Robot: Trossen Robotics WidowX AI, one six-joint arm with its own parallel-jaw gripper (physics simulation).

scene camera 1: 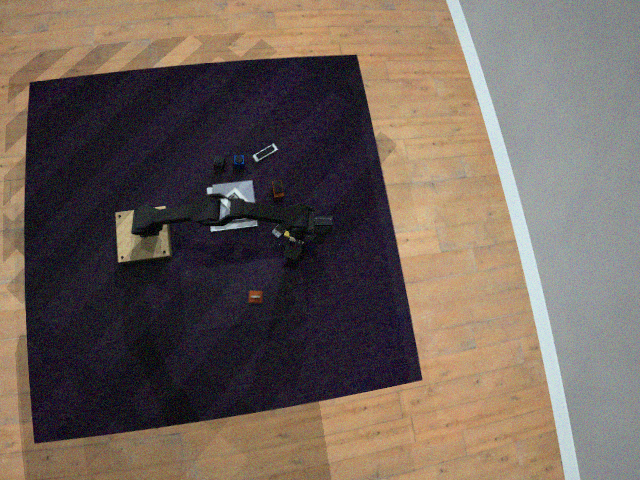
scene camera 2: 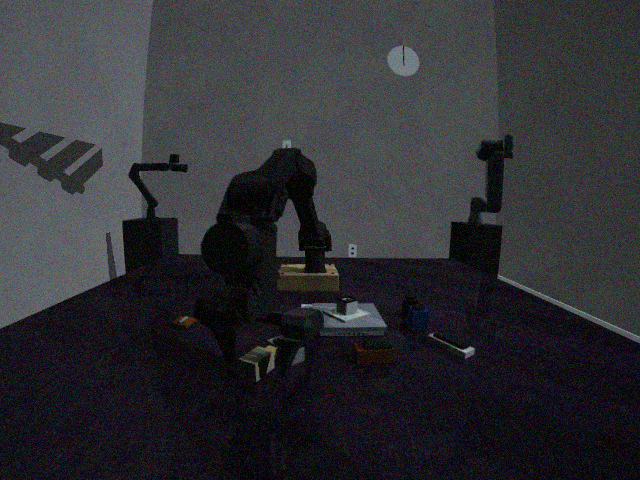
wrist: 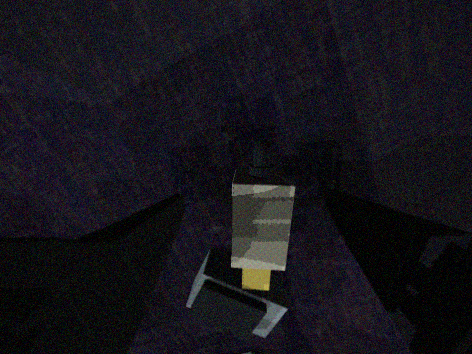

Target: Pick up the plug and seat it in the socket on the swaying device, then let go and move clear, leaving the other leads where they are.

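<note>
The plug (scene camera 1: pixel 294 239) (scene camera 2: pixel 250 357) (wrist: pixel 262 225), a cream block with a yellow tip, lies on the dark mat. Its yellow tip lies over or against the near edge of a grey open housing (scene camera 1: pixel 277 230) (scene camera 2: pixel 298 356) (wrist: pixel 276 319); whether they touch is unclear. My gripper (scene camera 1: pixel 301 239) (scene camera 2: pixel 257 360) (wrist: pixel 254 198) is open and low, with one dark finger on each side of the plug, not closed on it. The device, a pale grey slab (scene camera 1: pixel 245 188) (scene camera 2: pixel 356 331), carries a small grey box (scene camera 2: pixel 347 305) with a dark top opening, probably the socket. My arm partly hides the device in the top view.
An orange housing (scene camera 1: pixel 278 190) (scene camera 2: pixel 373 354), blue block (scene camera 1: pixel 238 160) (scene camera 2: pixel 419 319), black block (scene camera 1: pixel 219 163) (scene camera 2: pixel 408 305) and long white housing (scene camera 1: pixel 255 157) (scene camera 2: pixel 468 352) lie beyond the device's right side. A flat orange piece (scene camera 1: pixel 255 296) (scene camera 2: pixel 184 322) lies left in the second scene view.
</note>
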